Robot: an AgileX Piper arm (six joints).
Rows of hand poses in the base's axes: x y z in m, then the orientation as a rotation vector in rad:
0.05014, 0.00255, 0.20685, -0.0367, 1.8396, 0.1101
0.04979, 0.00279, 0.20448, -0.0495, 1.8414, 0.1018
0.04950, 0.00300, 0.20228, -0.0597, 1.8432, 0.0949
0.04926, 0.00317, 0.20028, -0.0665, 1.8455, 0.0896
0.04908, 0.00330, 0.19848, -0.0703, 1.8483, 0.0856
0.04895, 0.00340, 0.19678, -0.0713, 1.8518, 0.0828
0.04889, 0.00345, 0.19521, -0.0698, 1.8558, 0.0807
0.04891, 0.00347, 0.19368, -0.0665, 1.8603, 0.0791
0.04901, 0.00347, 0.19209, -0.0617, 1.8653, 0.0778
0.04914, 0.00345, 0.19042, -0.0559, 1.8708, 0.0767
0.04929, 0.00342, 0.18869, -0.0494, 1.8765, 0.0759
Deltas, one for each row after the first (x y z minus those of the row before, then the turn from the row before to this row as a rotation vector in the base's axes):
-0.00035, 0.00024, -0.00237, -0.0125, 0.0011, 0.0045
-0.00029, 0.00021, -0.00220, -0.0102, 0.0013, 0.0034
-0.00024, 0.00017, -0.00200, -0.0073, 0.0019, 0.0019
-0.00018, 0.00013, -0.00180, -0.0049, 0.0025, 0.0005
-0.00013, 0.00010, -0.00170, -0.0026, 0.0033, -0.0008
-0.00006, 0.00005, -0.00157, -0.0009, 0.0039, -0.0021
0.00002, 0.00002, -0.00153, 0.0004, 0.0045, -0.0031
0.00010, 0.00000, -0.00159, 0.0013, 0.0050, -0.0040
0.00013, -0.00002, -0.00167, 0.0020, 0.0055, -0.0046
0.00015, -0.00003, -0.00173, 0.0025, 0.0058, -0.0049

